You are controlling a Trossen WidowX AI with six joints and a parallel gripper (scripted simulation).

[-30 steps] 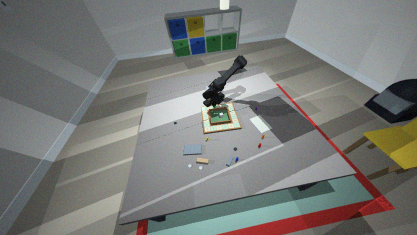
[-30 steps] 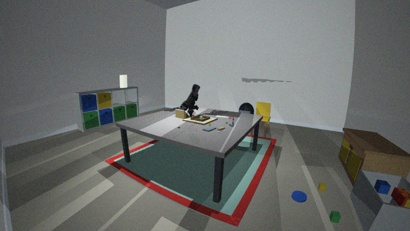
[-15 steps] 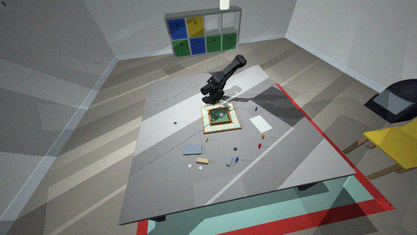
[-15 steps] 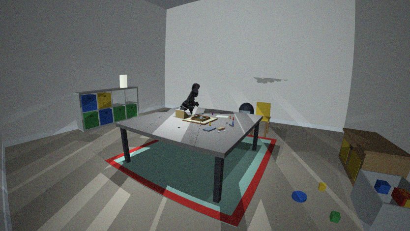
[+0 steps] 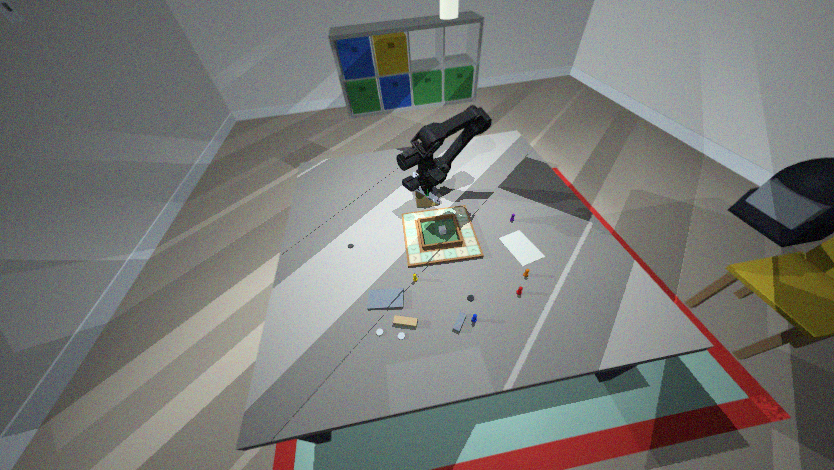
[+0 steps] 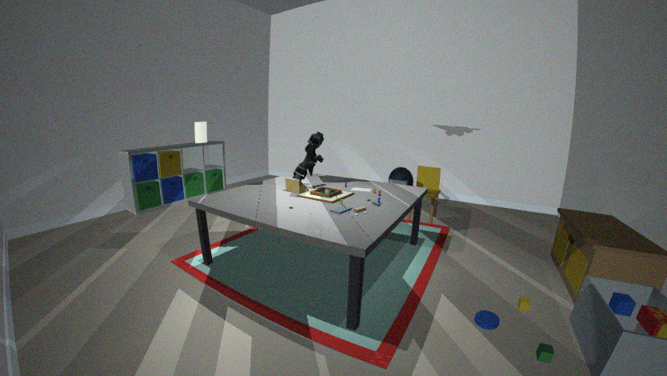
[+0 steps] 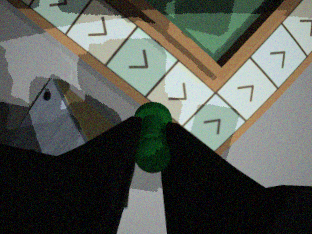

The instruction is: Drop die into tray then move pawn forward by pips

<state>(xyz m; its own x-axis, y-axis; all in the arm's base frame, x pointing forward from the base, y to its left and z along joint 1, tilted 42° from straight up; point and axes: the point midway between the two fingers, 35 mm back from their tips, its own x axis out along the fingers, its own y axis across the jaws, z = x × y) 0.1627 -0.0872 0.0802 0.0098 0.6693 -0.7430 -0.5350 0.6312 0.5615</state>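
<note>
Right now the yellow pawn is 31 cm ahead of my gripper tip, 12 cm below it and 8 cm to the right of it. Round my gripper tip: green pawn 1 cm above; white die 11 cm below, 11 cm ahead, 5 cm to the left; green dice tray 13 cm below, 11 cm ahead, 3 cm to the left.
</note>
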